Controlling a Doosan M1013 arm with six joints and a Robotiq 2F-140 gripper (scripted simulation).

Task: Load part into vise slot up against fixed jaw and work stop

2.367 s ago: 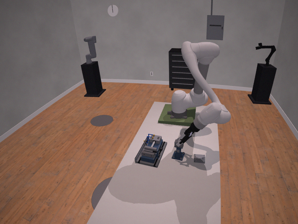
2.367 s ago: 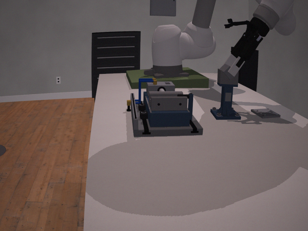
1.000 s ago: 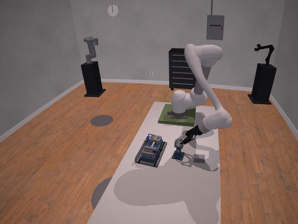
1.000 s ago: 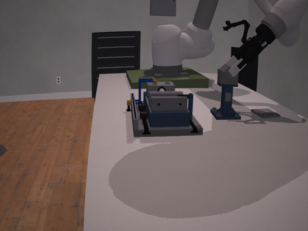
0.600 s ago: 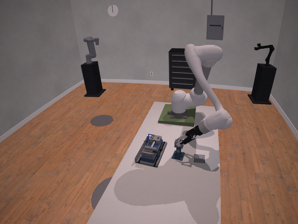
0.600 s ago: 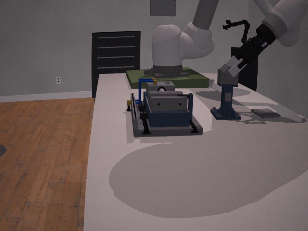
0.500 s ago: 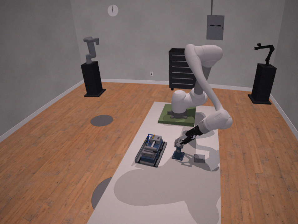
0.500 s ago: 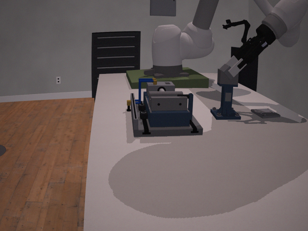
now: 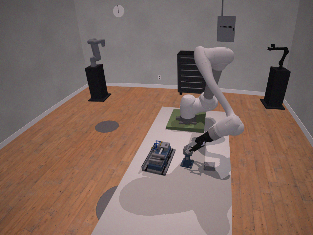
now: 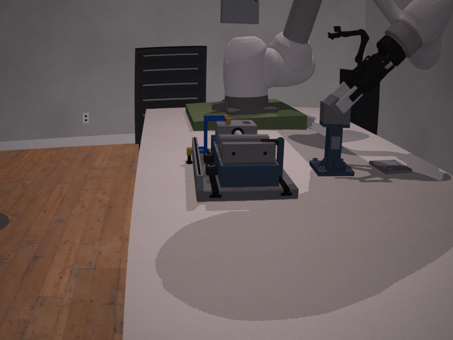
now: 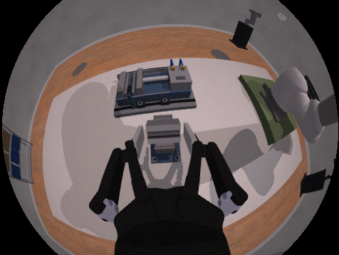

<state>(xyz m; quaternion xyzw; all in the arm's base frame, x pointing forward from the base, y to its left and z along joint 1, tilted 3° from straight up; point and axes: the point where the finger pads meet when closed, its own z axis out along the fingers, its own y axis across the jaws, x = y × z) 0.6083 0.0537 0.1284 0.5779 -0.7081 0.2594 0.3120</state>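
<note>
The grey part is 10 mm to the right of my hand and 10 mm below it. Also, from my hand: vise 240 mm to the right, 130 mm below, 10 mm behind.
</note>
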